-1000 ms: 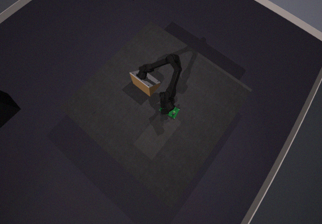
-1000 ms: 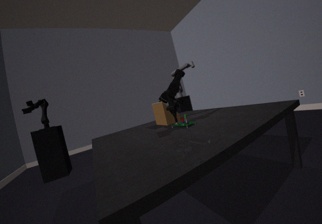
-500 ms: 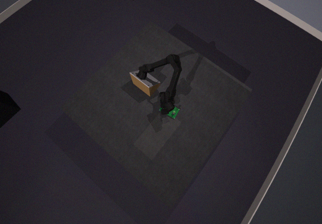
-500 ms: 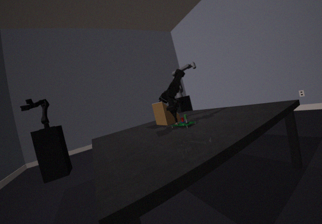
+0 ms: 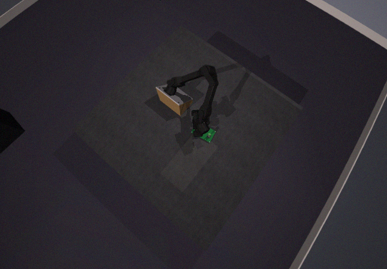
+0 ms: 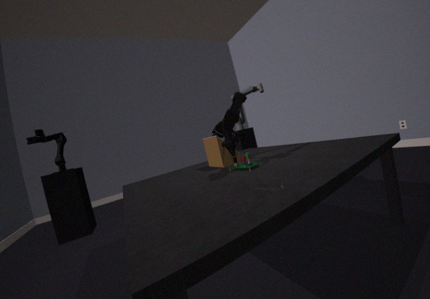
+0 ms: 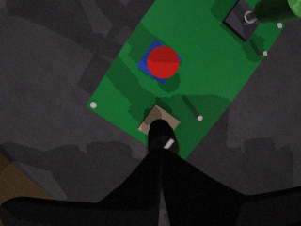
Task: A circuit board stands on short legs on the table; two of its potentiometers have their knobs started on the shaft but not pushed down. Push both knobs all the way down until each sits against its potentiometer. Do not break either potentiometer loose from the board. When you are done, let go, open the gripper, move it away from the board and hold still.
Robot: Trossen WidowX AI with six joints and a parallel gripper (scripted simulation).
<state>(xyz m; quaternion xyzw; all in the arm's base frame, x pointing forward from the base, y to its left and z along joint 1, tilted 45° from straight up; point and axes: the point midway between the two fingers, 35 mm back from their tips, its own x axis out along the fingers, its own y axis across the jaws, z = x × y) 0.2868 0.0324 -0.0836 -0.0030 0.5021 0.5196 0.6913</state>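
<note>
Now: gripper tip 110 mm short of the green knob and 20 mm to the right of it. Round my gripper tip: potentiometer with knob 110 mm ahead, 20 mm to the left, 20 mm below.
</note>
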